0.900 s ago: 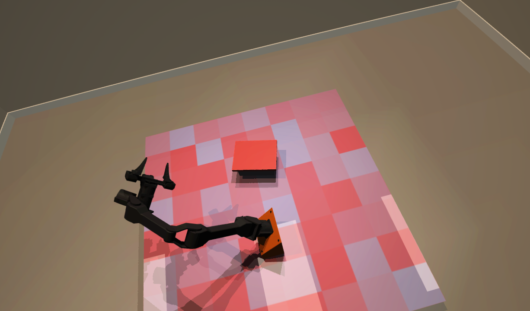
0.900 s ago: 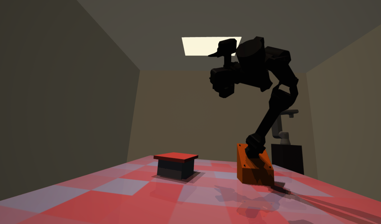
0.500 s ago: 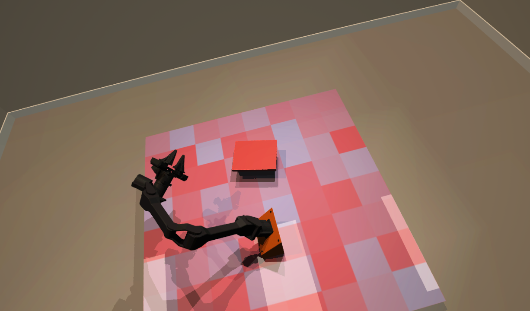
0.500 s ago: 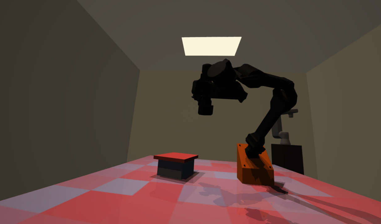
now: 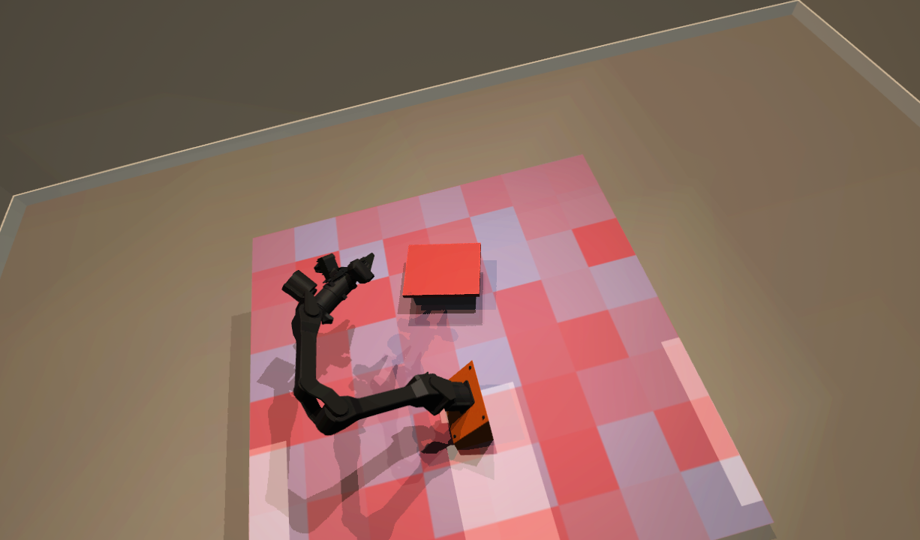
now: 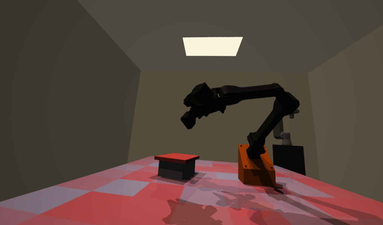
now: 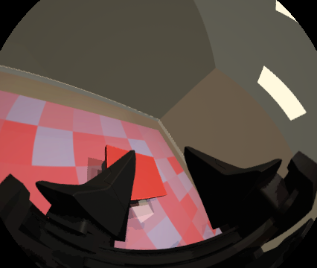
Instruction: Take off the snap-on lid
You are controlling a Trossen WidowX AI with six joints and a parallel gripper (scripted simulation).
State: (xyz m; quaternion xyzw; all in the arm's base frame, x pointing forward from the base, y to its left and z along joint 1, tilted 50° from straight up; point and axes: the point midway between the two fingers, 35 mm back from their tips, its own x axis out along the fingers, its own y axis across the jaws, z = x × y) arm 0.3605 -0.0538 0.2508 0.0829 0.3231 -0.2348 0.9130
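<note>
Now: gripper tip 3 cm short of the lid, 18 cm to the left of it and 22 cm above it. From my gripper tip the other things lie so: storage box (3 cm ahead, 18 cm to the right, 27 cm below).
</note>
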